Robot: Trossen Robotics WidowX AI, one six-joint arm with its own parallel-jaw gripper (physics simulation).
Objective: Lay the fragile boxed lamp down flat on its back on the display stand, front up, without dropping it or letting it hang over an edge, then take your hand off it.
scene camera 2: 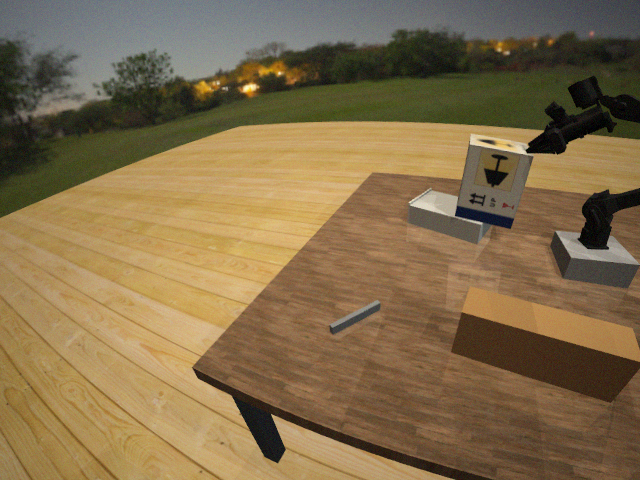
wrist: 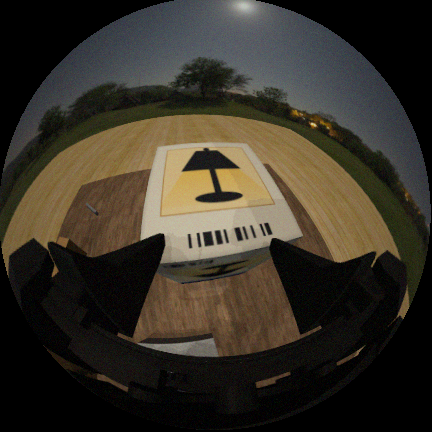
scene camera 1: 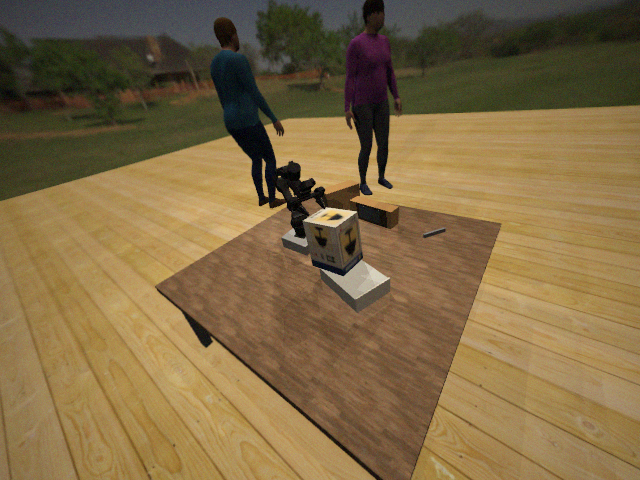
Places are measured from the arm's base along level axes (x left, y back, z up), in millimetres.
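Where they show: gripper, fingertip midpoint: (scene camera 2: 527, 148) (wrist: 218, 242) (scene camera 1: 317, 212); arm's base, origin of the base link: (scene camera 2: 592, 244) (scene camera 1: 301, 234).
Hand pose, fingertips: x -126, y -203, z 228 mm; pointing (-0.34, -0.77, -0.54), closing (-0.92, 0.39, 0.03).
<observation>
Each offset is from my fingertips to the top centre of the thing. Level surfaces: height alone.
The boxed lamp {dz +14, dx -31, dy -84 mm} (scene camera 1: 334, 241) (scene camera 2: 493, 180) (wrist: 215, 200), a white box with a dark blue lower band, stands roughly upright at the arm-side end of the display stand (scene camera 1: 364, 285) (scene camera 2: 436, 202). Its side lamp pictures appear upside down. Its bottom reaches past that end of the stand; the exact contact is hard to tell. In the wrist view its upper face shows a lamp picture and a barcode. My gripper (scene camera 1: 324, 206) (scene camera 2: 528, 150) (wrist: 218, 242) is open and empty, with its fingertips near the box's upper edge on the arm side.
The arm's grey base block (scene camera 1: 295, 241) (scene camera 2: 594, 263) stands on the brown table {dz -294 mm} (scene camera 1: 310, 330) (scene camera 2: 289, 351). A cardboard-coloured box {dz -184, dx +496, dy -80 mm} (scene camera 1: 379, 212) (scene camera 2: 542, 335) and a grey bar {dz -272, dx +425, dy -439 mm} (scene camera 1: 434, 232) (scene camera 2: 355, 316) (wrist: 92, 208) lie on the table. Two people (scene camera 1: 242, 93) (scene camera 1: 371, 72) stand beyond it.
</observation>
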